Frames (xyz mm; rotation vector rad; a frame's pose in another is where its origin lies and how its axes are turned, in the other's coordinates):
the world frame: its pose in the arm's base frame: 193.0 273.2 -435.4 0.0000 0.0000 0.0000
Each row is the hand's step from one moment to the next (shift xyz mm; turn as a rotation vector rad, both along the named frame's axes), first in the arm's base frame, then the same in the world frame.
Working: the arm's base frame: its pose in the world frame: -193.0 -273.2 435.4 0.0000 0.0000 0.0000

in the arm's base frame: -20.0 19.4 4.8 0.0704 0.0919 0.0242
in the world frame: -20.0 19.4 4.8 0.0704 0.0919 0.0242
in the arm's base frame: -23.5 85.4 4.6 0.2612 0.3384 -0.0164
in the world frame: -23.5 85.4 4.6 0.2612 0.3384 -0.0164
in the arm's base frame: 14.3 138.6 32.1 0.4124 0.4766 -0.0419
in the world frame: 14.3 138.6 32.1 0.4124 0.4766 -0.0419
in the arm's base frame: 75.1 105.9 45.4 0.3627 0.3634 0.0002
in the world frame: 75.1 105.9 45.4 0.3627 0.3634 0.0002
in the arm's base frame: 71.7 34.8 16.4 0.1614 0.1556 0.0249
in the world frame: 71.7 34.8 16.4 0.1614 0.1556 0.0249
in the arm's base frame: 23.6 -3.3 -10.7 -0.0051 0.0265 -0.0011
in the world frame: 23.6 -3.3 -10.7 -0.0051 0.0265 -0.0011
